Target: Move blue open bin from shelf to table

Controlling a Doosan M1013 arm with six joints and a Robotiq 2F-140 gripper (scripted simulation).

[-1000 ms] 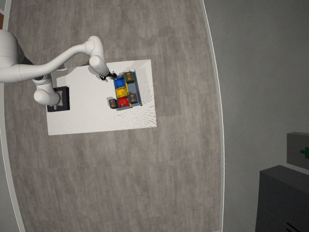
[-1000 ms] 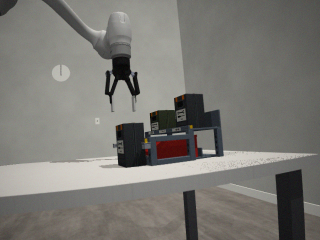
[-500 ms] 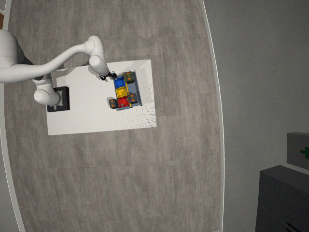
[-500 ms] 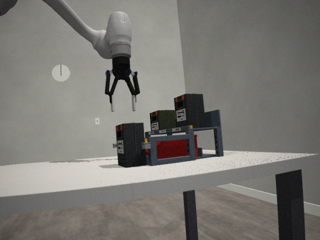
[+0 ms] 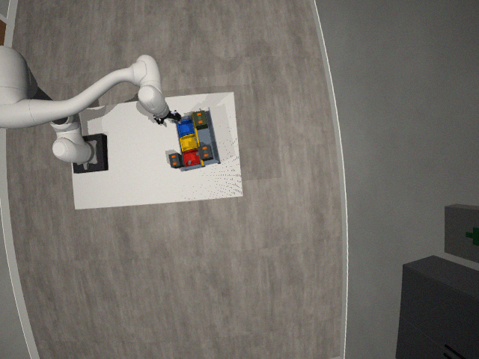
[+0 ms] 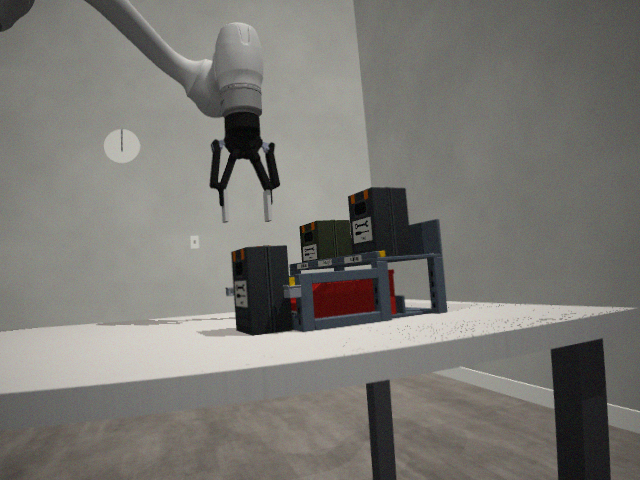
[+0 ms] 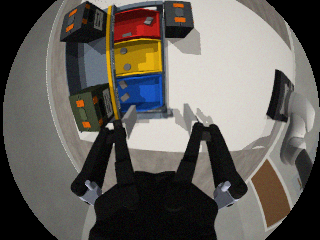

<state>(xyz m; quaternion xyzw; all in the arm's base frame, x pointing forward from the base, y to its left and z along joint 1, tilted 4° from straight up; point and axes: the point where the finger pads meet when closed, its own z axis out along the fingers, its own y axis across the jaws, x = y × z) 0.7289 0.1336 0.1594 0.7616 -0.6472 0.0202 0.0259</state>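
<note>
Right now the blue open bin is 190 mm below my hand, 80 mm ahead of it and 10 mm to the left of it. From my hand the other things lie so: yellow bin: 190 mm below, 100 mm to the right, 100 mm ahead; green box: 170 mm ahead, 80 mm below, 30 mm to the left; red bin: 210 mm to the right, 190 mm below, 120 mm ahead.
</note>
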